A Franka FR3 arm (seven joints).
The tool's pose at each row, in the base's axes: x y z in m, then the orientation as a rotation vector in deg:
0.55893, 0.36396, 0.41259, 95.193, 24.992, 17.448
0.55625, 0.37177, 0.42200, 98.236, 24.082, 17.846
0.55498, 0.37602, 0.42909, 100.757, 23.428, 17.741
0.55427, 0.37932, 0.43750, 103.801, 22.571, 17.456
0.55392, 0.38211, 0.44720, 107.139, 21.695, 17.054
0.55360, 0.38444, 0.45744, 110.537, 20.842, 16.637
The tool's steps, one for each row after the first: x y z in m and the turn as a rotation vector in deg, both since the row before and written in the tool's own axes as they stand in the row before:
0.00065, 0.00824, -0.00940, 2.686, -0.309, 1.520
0.00056, 0.00619, -0.00560, 2.291, -0.476, 0.945
0.00069, 0.00748, -0.00507, 2.772, -0.699, 1.092
0.00089, 0.00862, -0.00519, 3.070, -0.768, 1.101
0.00083, 0.00896, -0.00542, 3.144, -0.740, 1.082

